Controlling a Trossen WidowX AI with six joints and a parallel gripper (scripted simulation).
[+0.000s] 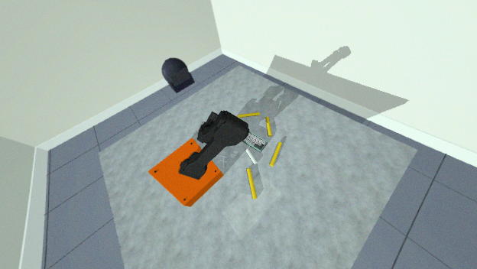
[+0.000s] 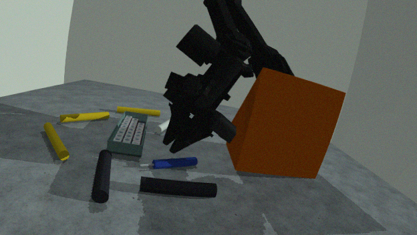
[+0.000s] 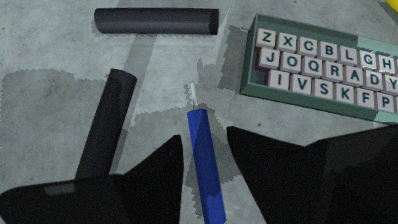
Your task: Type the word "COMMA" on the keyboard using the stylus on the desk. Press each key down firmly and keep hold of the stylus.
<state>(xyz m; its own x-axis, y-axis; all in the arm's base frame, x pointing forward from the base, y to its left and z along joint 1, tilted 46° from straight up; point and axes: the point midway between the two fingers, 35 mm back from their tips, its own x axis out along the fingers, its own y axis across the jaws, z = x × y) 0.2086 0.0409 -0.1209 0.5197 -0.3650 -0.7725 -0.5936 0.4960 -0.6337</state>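
Right now my gripper tip is 3 cm above the blue stylus, 1 cm to the right of it and 1 cm short of it. The rest, counted from my gripper tip: white rod 21 cm to the right, 6 cm ahead, 3 cm below; grey stylus tip 3 cm to the left, 3 cm below, 3 cm ahead.
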